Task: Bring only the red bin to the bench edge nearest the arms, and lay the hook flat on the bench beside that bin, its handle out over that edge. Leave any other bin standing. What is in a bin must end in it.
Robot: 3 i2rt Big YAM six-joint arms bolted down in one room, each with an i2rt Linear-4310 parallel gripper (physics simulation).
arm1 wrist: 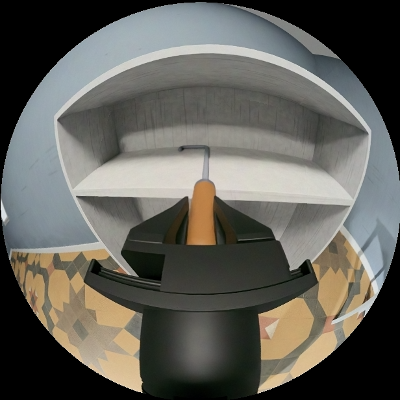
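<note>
The hook has an orange handle (203,212) and a thin grey rod (206,162) with a bent end that points left. Its rod lies on or just above the middle board of the shelf unit, and its handle sticks out past the board's front edge. The arm1 gripper (202,220) is shut on the handle, one black finger on each side; the handle's rear end is hidden behind the gripper body. The red bin, the bench and the arm2 and arm3 grippers do not show in this view.
A pale grey shelf unit (212,48) stands ahead, with side walls, a top and a middle board (280,182). Its lower compartment is partly hidden by the gripper. A blue-grey wall (35,165) is behind it, and a patterned tile floor (80,320) lies below.
</note>
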